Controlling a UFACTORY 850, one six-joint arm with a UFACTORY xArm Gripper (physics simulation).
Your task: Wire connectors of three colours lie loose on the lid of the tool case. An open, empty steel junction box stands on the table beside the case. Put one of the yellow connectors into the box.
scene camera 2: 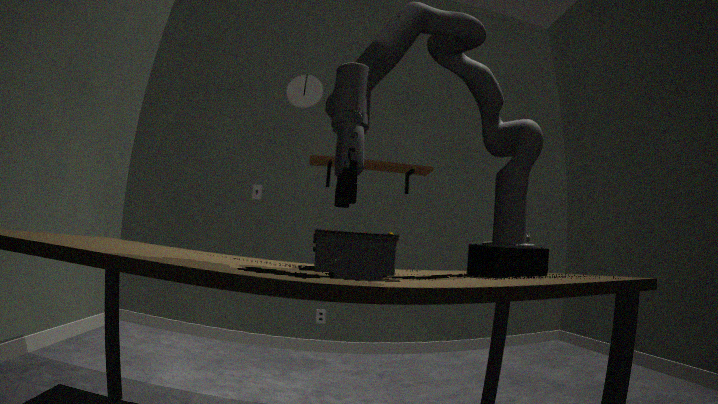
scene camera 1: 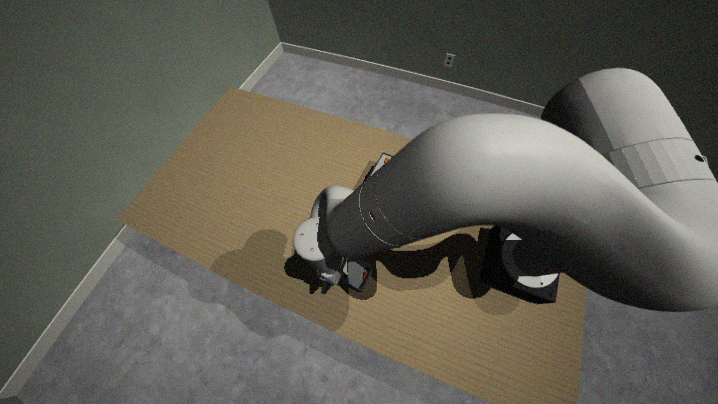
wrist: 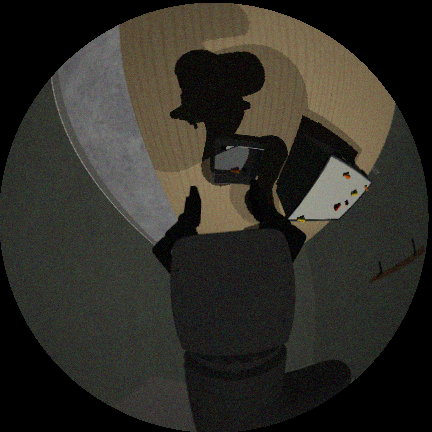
One and the same spot on a steel junction box: (scene camera 2: 347, 269) is (scene camera 1: 343, 281).
